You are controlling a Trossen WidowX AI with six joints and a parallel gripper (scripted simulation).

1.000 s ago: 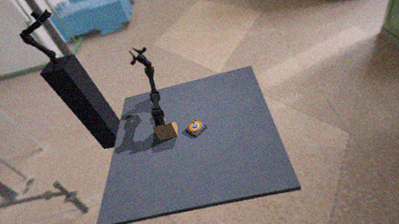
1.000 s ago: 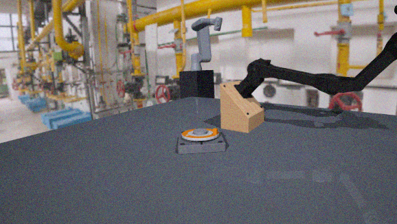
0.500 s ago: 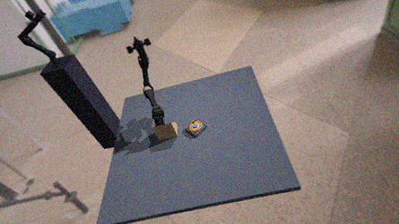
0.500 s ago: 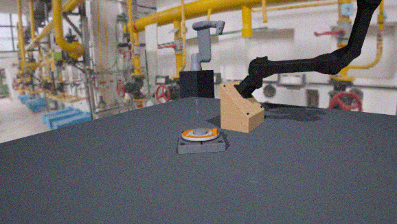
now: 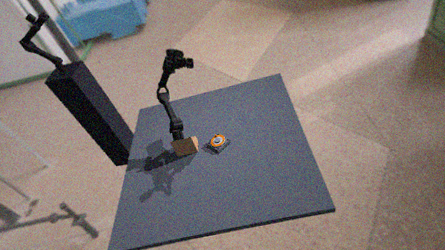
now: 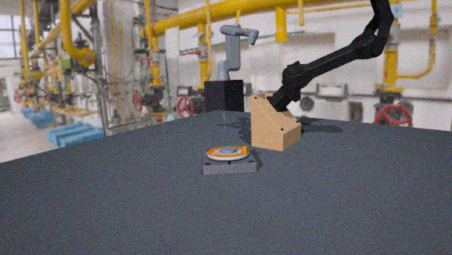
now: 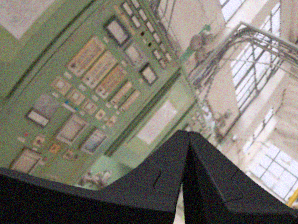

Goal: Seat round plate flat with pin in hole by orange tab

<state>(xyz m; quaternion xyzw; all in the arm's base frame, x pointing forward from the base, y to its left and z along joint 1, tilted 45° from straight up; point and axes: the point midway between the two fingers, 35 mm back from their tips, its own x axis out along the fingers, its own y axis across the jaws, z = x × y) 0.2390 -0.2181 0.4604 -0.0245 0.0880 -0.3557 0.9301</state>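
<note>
Now: the square grey base 40 mm ahead of my gripper tip, 130 mm to the right of it and 610 mm below it.
</note>
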